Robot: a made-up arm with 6 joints. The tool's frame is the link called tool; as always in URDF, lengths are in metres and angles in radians. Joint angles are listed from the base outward.
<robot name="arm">
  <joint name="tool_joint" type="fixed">
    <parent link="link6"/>
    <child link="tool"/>
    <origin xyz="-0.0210 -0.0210 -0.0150" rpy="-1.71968 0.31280 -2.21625"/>
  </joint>
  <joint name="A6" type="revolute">
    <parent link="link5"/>
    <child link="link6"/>
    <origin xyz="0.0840 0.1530 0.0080" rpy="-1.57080 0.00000 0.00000"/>
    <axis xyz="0 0 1"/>
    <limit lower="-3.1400" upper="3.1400"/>
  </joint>
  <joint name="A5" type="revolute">
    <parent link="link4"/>
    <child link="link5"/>
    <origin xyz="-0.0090 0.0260 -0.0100" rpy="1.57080 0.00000 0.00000"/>
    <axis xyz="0 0 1"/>
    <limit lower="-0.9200" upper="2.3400"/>
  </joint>
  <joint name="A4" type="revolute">
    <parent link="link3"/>
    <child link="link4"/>
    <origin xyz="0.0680 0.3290 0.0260" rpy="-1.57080 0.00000 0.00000"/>
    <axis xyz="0 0 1"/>
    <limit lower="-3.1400" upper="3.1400"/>
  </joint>
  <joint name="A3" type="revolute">
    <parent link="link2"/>
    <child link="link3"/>
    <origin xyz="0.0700 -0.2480 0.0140"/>
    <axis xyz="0 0 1"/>
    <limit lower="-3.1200" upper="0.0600"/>
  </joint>
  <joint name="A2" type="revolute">
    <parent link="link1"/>
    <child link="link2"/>
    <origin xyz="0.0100 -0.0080 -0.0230" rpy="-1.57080 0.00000 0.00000"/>
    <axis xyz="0 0 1"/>
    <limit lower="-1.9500" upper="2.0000"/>
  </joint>
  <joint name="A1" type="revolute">
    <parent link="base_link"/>
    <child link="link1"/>
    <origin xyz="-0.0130 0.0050 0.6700"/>
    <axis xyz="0 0 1"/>
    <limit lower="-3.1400" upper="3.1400"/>
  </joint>
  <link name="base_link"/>
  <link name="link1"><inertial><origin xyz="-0.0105 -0.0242 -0.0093"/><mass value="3.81"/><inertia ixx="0.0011" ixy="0" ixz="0" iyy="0.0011" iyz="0" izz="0.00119"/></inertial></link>
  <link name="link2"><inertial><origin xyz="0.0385 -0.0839 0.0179"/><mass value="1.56"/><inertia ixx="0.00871" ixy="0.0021" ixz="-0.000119" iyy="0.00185" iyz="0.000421" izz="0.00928"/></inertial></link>
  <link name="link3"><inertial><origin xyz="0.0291 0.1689 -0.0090"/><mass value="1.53"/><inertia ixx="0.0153" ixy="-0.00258" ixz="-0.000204" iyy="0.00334" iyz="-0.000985" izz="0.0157"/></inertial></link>
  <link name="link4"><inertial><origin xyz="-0.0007 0.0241 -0.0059"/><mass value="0.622"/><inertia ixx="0.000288" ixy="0" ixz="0" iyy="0.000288" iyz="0" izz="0.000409"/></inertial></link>
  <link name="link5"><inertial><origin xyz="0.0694 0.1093 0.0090"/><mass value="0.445"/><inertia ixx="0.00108" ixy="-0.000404" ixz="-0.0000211" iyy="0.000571" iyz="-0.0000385" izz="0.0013"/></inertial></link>
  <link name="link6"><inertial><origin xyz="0.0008 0.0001 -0.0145"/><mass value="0.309"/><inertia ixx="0.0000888" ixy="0" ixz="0" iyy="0.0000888" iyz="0" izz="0.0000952"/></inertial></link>
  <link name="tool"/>
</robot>
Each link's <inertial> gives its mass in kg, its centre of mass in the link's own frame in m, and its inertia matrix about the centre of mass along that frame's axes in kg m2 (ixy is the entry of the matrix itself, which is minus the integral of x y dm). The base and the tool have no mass. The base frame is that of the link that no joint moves.
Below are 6 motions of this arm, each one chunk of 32 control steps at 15 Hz.
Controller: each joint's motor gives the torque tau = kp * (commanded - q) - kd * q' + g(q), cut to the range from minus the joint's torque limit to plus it. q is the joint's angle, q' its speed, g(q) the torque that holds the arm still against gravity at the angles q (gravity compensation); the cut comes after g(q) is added. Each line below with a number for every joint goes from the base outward.
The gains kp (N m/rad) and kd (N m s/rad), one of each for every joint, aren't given. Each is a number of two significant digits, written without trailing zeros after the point. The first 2 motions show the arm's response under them.
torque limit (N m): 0.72 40 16 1.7 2.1 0.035
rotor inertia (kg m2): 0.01 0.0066 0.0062 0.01 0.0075 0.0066
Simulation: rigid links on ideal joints. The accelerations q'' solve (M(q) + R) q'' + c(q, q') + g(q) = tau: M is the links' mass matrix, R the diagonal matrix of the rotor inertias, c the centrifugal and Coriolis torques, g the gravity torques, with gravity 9.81 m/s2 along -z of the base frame. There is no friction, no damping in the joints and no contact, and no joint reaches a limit. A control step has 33 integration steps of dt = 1/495 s. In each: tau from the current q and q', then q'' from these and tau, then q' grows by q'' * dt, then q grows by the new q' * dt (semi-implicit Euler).
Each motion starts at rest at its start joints. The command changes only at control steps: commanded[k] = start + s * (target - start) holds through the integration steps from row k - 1 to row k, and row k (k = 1, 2, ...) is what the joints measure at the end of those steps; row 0 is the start. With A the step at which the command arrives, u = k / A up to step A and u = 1 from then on. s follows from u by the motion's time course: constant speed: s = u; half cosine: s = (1 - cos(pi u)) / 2; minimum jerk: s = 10 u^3 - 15 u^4 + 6 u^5; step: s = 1 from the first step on.
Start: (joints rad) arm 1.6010 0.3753 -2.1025 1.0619 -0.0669 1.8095
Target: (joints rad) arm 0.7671 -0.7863 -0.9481 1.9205 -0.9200 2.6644
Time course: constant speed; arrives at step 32
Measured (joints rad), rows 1 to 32:
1: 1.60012 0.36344 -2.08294 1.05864 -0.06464 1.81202
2: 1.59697 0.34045 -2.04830 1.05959 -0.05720 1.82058
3: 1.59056 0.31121 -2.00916 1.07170 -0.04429 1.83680
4: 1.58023 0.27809 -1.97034 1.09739 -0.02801 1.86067
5: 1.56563 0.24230 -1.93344 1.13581 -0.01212 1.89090
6: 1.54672 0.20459 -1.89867 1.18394 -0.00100 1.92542
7: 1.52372 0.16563 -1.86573 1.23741 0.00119 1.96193
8: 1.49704 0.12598 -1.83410 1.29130 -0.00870 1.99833
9: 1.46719 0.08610 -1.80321 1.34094 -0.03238 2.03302
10: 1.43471 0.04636 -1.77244 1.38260 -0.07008 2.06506
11: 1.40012 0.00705 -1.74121 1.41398 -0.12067 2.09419
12: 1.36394 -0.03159 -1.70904 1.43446 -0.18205 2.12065
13: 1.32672 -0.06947 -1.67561 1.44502 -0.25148 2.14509
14: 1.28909 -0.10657 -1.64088 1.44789 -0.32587 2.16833
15: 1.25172 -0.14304 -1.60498 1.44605 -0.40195 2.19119
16: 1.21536 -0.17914 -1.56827 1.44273 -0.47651 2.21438
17: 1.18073 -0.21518 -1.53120 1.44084 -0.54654 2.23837
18: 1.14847 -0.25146 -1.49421 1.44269 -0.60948 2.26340
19: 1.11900 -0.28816 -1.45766 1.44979 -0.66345 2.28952
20: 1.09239 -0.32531 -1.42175 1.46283 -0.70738 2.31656
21: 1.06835 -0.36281 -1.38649 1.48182 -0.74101 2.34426
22: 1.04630 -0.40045 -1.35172 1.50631 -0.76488 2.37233
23: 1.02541 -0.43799 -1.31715 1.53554 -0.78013 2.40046
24: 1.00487 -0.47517 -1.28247 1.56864 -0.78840 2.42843
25: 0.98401 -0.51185 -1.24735 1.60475 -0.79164 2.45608
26: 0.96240 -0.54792 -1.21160 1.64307 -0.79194 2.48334
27: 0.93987 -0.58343 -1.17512 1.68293 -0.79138 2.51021
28: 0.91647 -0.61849 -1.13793 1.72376 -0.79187 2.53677
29: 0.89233 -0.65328 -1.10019 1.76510 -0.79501 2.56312
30: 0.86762 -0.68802 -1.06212 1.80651 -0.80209 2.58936
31: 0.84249 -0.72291 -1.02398 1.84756 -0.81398 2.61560
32: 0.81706 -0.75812 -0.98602 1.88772 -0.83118 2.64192
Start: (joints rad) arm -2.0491 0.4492 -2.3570 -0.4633 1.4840 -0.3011
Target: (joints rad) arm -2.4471 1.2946 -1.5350 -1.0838 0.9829 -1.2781
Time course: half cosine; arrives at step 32
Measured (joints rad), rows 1 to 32:
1: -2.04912 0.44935 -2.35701 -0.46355 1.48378 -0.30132
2: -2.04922 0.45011 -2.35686 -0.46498 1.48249 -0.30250
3: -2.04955 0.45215 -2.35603 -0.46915 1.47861 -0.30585
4: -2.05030 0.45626 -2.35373 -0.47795 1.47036 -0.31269
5: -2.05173 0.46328 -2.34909 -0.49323 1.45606 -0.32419
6: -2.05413 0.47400 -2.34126 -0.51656 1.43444 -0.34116
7: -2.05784 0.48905 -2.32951 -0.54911 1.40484 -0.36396
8: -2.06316 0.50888 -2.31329 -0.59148 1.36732 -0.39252
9: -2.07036 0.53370 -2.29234 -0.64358 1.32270 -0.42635
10: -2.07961 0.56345 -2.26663 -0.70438 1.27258 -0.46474
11: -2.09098 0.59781 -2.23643 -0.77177 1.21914 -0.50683
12: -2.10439 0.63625 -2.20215 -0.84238 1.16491 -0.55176
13: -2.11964 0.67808 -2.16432 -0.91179 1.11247 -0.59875
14: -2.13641 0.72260 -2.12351 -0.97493 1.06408 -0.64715
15: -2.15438 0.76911 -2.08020 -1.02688 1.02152 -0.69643
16: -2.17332 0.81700 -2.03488 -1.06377 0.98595 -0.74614
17: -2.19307 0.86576 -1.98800 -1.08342 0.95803 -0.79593
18: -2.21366 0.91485 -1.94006 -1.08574 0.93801 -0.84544
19: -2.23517 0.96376 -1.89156 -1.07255 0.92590 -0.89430
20: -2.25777 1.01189 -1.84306 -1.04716 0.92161 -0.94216
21: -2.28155 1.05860 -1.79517 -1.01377 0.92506 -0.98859
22: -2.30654 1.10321 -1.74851 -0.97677 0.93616 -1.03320
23: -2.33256 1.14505 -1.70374 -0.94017 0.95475 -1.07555
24: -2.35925 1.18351 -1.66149 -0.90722 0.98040 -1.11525
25: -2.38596 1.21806 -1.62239 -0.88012 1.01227 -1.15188
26: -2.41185 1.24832 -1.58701 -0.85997 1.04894 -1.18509
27: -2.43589 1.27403 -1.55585 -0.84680 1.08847 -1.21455
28: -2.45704 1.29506 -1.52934 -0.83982 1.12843 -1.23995
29: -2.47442 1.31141 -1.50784 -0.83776 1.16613 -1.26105
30: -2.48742 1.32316 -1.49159 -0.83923 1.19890 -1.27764
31: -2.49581 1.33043 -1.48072 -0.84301 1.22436 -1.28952
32: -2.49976 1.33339 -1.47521 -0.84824 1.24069 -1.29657
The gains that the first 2 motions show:
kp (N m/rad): 7.6 25 11 0.32 0.42 0.3
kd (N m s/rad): 1.3 2.1 1.1 0.027 0.045 0.027
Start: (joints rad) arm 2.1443 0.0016 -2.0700 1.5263 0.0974 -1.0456
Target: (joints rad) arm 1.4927 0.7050 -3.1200 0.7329 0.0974 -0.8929
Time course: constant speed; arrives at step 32
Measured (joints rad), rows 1 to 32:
1: 2.14332 0.00996 -2.08426 1.52916 0.09693 -1.04518
2: 2.13953 0.02614 -2.11116 1.53159 0.09967 -1.04364
3: 2.13200 0.04595 -2.14292 1.52896 0.10804 -1.04066
4: 2.12068 0.06732 -2.17572 1.51861 0.12166 -1.03624
5: 2.10601 0.08955 -2.20833 1.49960 0.13851 -1.03065
6: 2.08865 0.11236 -2.24043 1.47219 0.15599 -1.02433
7: 2.06927 0.13557 -2.27201 1.43768 0.17159 -1.01774
8: 2.04847 0.15905 -2.30316 1.39812 0.18331 -1.01128
9: 2.02669 0.18267 -2.33401 1.35597 0.18986 -1.00524
10: 2.00426 0.20632 -2.36472 1.31373 0.19079 -0.99976
11: 1.98139 0.22990 -2.39546 1.27361 0.18635 -0.99486
12: 1.95823 0.25329 -2.42638 1.23725 0.17737 -0.99043
13: 1.93490 0.27641 -2.45762 1.20558 0.16503 -0.98630
14: 1.91148 0.29918 -2.48928 1.17881 0.15065 -0.98229
15: 1.88808 0.32155 -2.52142 1.15650 0.13549 -0.97823
16: 1.86480 0.34353 -2.55404 1.13770 0.12067 -0.97399
17: 1.84173 0.36513 -2.58712 1.12111 0.10706 -0.96949
18: 1.81897 0.38643 -2.62057 1.10534 0.09528 -0.96475
19: 1.79659 0.40752 -2.65431 1.08904 0.08568 -0.95978
20: 1.77462 0.42849 -2.68823 1.07107 0.07843 -0.95467
21: 1.75310 0.44942 -2.72222 1.05062 0.07350 -0.94950
22: 1.73203 0.47041 -2.75619 1.02728 0.07075 -0.94434
23: 1.71139 0.49151 -2.79006 1.00099 0.06994 -0.93926
24: 1.69112 0.51276 -2.82379 0.97208 0.07076 -0.93431
25: 1.67119 0.53418 -2.85732 0.94116 0.07290 -0.92949
26: 1.65153 0.55578 -2.89065 0.90902 0.07603 -0.92479
27: 1.63206 0.57755 -2.92377 0.87653 0.07984 -0.92019
28: 1.61272 0.59947 -2.95670 0.84452 0.08407 -0.91564
29: 1.59345 0.62153 -2.98945 0.81372 0.08849 -0.91111
30: 1.57418 0.64370 -3.02204 0.78467 0.09290 -0.90655
31: 1.55485 0.66597 -3.05450 0.75767 0.09716 -0.90195
32: 1.53543 0.68830 -3.08685 0.73281 0.10116 -0.89729

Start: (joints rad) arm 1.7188 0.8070 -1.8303 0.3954 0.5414 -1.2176
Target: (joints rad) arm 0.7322 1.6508 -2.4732 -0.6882 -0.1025 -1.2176
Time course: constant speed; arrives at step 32
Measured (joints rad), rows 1 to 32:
1: 1.71808 0.81410 -1.84139 0.39447 0.54511 -1.21762
2: 1.71577 0.82963 -1.86309 0.38871 0.54739 -1.21765
3: 1.71116 0.85043 -1.88798 0.37482 0.54152 -1.21767
4: 1.70360 0.87443 -1.91181 0.35120 0.52503 -1.21767
5: 1.69267 0.90073 -1.93330 0.31756 0.49859 -1.21764
6: 1.67812 0.92885 -1.95253 0.27473 0.46471 -1.21759
7: 1.65974 0.95829 -1.97008 0.22456 0.42681 -1.21753
8: 1.63739 0.98844 -1.98662 0.16959 0.38851 -1.21749
9: 1.61103 1.01871 -2.00280 0.11258 0.35297 -1.21749
10: 1.58069 1.04861 -2.01917 0.05605 0.32238 -1.21755
11: 1.54655 1.07779 -2.03613 0.00201 0.29773 -1.21766
12: 1.50896 1.10611 -2.05391 -0.04797 0.27880 -1.21782
13: 1.46852 1.13353 -2.07263 -0.09263 0.26451 -1.21799
14: 1.42591 1.16012 -2.09223 -0.13118 0.25331 -1.21814
15: 1.38179 1.18604 -2.11259 -0.16340 0.24350 -1.21824
16: 1.33680 1.21144 -2.13353 -0.18972 0.23346 -1.21828
17: 1.29147 1.23653 -2.15485 -0.21106 0.22191 -1.21823
18: 1.24632 1.26146 -2.17637 -0.22869 0.20797 -1.21809
19: 1.20178 1.28638 -2.19792 -0.24410 0.19125 -1.21790
20: 1.15823 1.31140 -2.21937 -0.25875 0.17179 -1.21766
21: 1.11596 1.33660 -2.24063 -0.27395 0.15000 -1.21740
22: 1.07523 1.36202 -2.26164 -0.29074 0.12654 -1.21716
23: 1.03619 1.38766 -2.28238 -0.30988 0.10221 -1.21695
24: 0.99895 1.41354 -2.30285 -0.33181 0.07780 -1.21681
25: 0.96355 1.43964 -2.32305 -0.35677 0.05403 -1.21673
26: 0.92996 1.46594 -2.34302 -0.38477 0.03141 -1.21672
27: 0.89812 1.49241 -2.36277 -0.41574 0.01027 -1.21677
28: 0.86790 1.51904 -2.38233 -0.44950 -0.00930 -1.21687
29: 0.83912 1.54581 -2.40172 -0.48583 -0.02741 -1.21699
30: 0.81157 1.57268 -2.42098 -0.52446 -0.04433 -1.21712
31: 0.78501 1.59965 -2.44014 -0.56508 -0.06045 -1.21725
32: 0.75918 1.62668 -2.45922 -0.60734 -0.07621 -1.21736

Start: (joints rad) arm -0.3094 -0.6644 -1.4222 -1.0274 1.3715 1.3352
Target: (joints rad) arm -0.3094 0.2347 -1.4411 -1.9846 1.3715 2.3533
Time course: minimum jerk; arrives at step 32
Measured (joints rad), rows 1 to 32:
1: -0.30940 -0.66435 -1.42225 -1.02741 1.37154 1.33523
2: -0.30937 -0.66395 -1.42265 -1.02759 1.37185 1.33548
3: -0.30930 -0.66256 -1.42386 -1.02848 1.37279 1.33648
4: -0.30920 -0.65934 -1.42628 -1.03127 1.37460 1.33914
5: -0.30909 -0.65334 -1.43002 -1.03774 1.37736 1.34465
6: -0.30902 -0.64367 -1.43491 -1.05001 1.38090 1.35430
7: -0.30904 -0.62952 -1.44059 -1.07020 1.38499 1.36934
8: -0.30920 -0.61026 -1.44657 -1.10008 1.38944 1.39077
9: -0.30955 -0.58544 -1.45237 -1.14074 1.39416 1.41921
10: -0.31015 -0.55490 -1.45756 -1.19243 1.39924 1.45485
11: -0.31100 -0.51870 -1.46184 -1.25445 1.40491 1.49747
12: -0.31209 -0.47720 -1.46500 -1.32517 1.41134 1.54643
13: -0.31336 -0.43097 -1.46697 -1.40217 1.41854 1.60083
14: -0.31471 -0.38081 -1.46775 -1.48248 1.42615 1.65953
15: -0.31599 -0.32762 -1.46742 -1.56291 1.43336 1.72132
16: -0.31709 -0.27239 -1.46607 -1.64038 1.43897 1.78497
17: -0.31787 -0.21612 -1.46384 -1.71224 1.44151 1.84929
18: -0.31823 -0.15980 -1.46082 -1.77640 1.43955 1.91317
19: -0.31813 -0.10433 -1.45710 -1.83147 1.43192 1.97560
20: -0.31755 -0.05055 -1.45273 -1.87662 1.41797 2.03568
21: -0.31653 0.00077 -1.44775 -1.91158 1.39768 2.09258
22: -0.31512 0.04894 -1.44218 -1.93647 1.37166 2.14555
23: -0.31340 0.09334 -1.43605 -1.95172 1.34113 2.19393
24: -0.31144 0.13342 -1.42942 -1.95799 1.30779 2.23714
25: -0.30932 0.16869 -1.42244 -1.95617 1.27358 2.27469
26: -0.30711 0.19877 -1.41533 -1.94736 1.24057 2.30621
27: -0.30487 0.22339 -1.40842 -1.93289 1.21078 2.33150
28: -0.30266 0.24243 -1.40214 -1.91431 1.18601 2.35052
29: -0.30055 0.25593 -1.39699 -1.89339 1.16773 2.36345
30: -0.29861 0.26415 -1.39350 -1.87205 1.15702 2.37071
31: -0.29695 0.26761 -1.39217 -1.85234 1.15451 2.37299
32: -0.29565 0.26710 -1.39343 -1.83636 1.16043 2.37129

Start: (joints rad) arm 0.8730 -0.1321 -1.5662 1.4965 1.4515 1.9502
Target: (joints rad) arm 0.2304 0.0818 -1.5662 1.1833 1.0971 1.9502
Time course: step
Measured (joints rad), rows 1 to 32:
1: 0.86936 -0.09271 -1.61219 1.48919 1.47568 1.95051
2: 0.85945 -0.03583 -1.65594 1.50691 1.49324 1.95071
3: 0.84448 0.00852 -1.65817 1.55235 1.48014 1.95060
4: 0.82533 0.04268 -1.63469 1.60163 1.44218 1.95040
5: 0.80232 0.07087 -1.60340 1.63216 1.38602 1.95031
6: 0.77534 0.09388 -1.57353 1.62863 1.31653 1.95039
7: 0.74404 0.11123 -1.54857 1.58337 1.24057 1.95065
8: 0.70781 0.12285 -1.52937 1.49684 1.16831 1.95099
9: 0.66561 0.12938 -1.51600 1.37812 1.11114 1.95127
10: 0.61605 0.13182 -1.50867 1.24376 1.07790 1.95133
11: 0.55784 0.13107 -1.50766 1.11407 1.07156 1.95103
12: 0.49022 0.12779 -1.51250 1.00773 1.08817 1.95037
13: 0.41531 0.12247 -1.52138 0.93401 1.11448 1.94948
14: 0.33983 0.11549 -1.53164 0.88857 1.13066 1.94865
15: 0.26935 0.10756 -1.54157 0.86455 1.12554 1.94810
16: 0.20535 0.09974 -1.55081 0.86014 1.09997 1.94787
17: 0.14772 0.09283 -1.55931 0.87521 1.05927 1.94792
18: 0.09644 0.08718 -1.56688 0.90818 1.00901 1.94818
19: 0.05156 0.08277 -1.57329 0.95574 0.95479 1.94854
20: 0.01301 0.07939 -1.57838 1.01289 0.90188 1.94894
21: -0.01934 0.07681 -1.58209 1.07339 0.85486 1.94934
22: -0.04572 0.07488 -1.58442 1.13067 0.81728 1.94971
23: -0.06631 0.07357 -1.58545 1.17885 0.79134 1.95005
24: -0.08122 0.07290 -1.58534 1.21360 0.77788 1.95035
25: -0.09043 0.07294 -1.58428 1.23269 0.77641 1.95059
26: -0.09381 0.07367 -1.58250 1.23599 0.78541 1.95076
27: -0.09116 0.07499 -1.58021 1.22517 0.80258 1.95082
28: -0.08226 0.07677 -1.57756 1.20317 0.82528 1.95077
29: -0.06690 0.07885 -1.57466 1.17359 0.85082 1.95062
30: -0.04491 0.08110 -1.57163 1.14012 0.87677 1.95039
31: -0.01621 0.08344 -1.56861 1.10615 0.90104 1.95012
32: 0.01922 0.08581 -1.56574 1.07455 0.92204 1.94986

